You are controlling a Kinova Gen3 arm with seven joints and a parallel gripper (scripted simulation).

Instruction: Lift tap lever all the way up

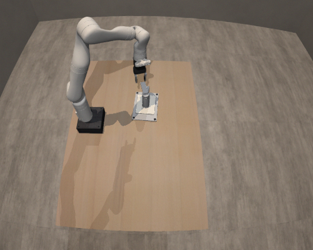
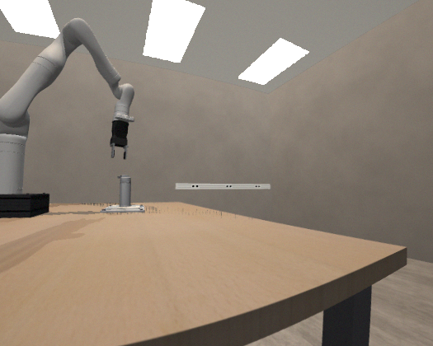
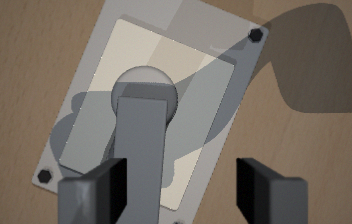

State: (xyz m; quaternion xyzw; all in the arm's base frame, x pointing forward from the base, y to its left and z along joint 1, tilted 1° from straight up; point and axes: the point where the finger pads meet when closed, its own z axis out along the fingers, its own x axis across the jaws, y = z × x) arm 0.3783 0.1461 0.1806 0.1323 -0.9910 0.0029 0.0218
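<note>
Right now my hand is 2 cm short of the tap lever, 1 cm to the right of it and 10 cm above it. From my hand the other things lie so: tap (3 cm ahead, 1 cm to the right, 15 cm below).
</note>
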